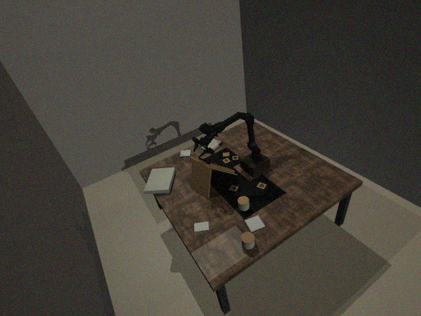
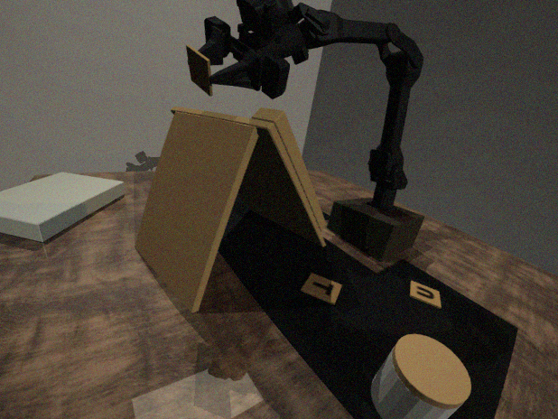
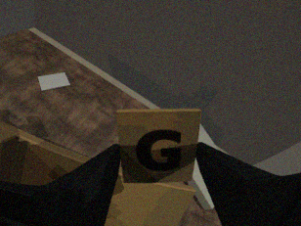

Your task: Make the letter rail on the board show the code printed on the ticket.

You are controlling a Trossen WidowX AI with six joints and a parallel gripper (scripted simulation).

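Now: gripper tip 220 mm above the white ticket, 160 mm past it and 40 mm to the left of it. From my gripper tip the other things lie so: tan tile marked g (right at my gripper tip); then tile marked t (310 mm below, 200 mm to the left, 160 mm behind); then black mat (310 mm below, 270 mm behind, 100 mm to the left).
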